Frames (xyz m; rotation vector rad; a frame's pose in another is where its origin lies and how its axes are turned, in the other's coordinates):
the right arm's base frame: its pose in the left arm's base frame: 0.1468 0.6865 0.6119 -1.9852 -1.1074 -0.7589
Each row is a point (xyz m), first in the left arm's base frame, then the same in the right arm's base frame.
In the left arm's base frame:
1: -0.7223 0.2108 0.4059
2: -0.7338 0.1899 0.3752
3: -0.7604 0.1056 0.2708
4: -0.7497 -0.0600 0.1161
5: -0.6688 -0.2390 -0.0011
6: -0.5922 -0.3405 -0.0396
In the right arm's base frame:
1: -0.7680 -0.5270 -0.3956
2: -0.8062 -0.5200 -0.3971
3: -0.9365 -0.4805 -0.4110
4: -1.1249 -0.3631 -0.4578
5: -1.2585 -0.1907 -0.5265
6: -1.2988 -0.0745 -0.5768

